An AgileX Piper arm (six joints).
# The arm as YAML. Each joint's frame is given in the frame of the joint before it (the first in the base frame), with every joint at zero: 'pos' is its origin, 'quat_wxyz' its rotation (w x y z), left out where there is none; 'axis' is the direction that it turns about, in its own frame. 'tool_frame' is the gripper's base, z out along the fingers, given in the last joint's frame.
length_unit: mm
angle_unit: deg
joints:
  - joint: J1
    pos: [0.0, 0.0, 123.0]
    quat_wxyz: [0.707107, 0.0, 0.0, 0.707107]
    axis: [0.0, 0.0, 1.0]
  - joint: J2
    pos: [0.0, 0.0, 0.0]
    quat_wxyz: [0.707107, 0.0, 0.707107, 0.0]
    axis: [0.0, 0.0, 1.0]
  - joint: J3
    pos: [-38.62, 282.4, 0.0]
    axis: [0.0, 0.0, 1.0]
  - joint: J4
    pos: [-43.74, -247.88, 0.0]
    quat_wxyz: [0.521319, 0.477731, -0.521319, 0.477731]
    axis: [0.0, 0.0, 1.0]
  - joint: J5
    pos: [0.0, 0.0, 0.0]
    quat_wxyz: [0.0, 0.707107, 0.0, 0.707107]
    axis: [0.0, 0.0, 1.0]
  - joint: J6
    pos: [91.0, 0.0, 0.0]
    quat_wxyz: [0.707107, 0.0, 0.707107, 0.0]
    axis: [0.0, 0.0, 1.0]
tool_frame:
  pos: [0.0, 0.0, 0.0]
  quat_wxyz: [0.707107, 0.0, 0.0, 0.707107]
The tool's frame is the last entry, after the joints.
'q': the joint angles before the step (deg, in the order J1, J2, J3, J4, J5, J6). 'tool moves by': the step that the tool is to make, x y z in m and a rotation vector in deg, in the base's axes. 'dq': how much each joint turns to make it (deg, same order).
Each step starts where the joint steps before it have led.
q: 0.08, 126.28, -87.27, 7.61, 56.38, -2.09
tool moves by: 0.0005, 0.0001, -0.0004, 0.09, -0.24, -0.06
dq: -0.01, 0.06, -0.01, 0.13, -0.29, -0.05
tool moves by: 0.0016, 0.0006, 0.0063, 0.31, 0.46, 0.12
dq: 0.01, -0.19, -1.26, 0.20, 1.92, 0.00
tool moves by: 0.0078, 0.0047, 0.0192, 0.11, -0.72, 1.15
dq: 0.61, -0.42, -4.05, -0.18, 3.79, -0.01
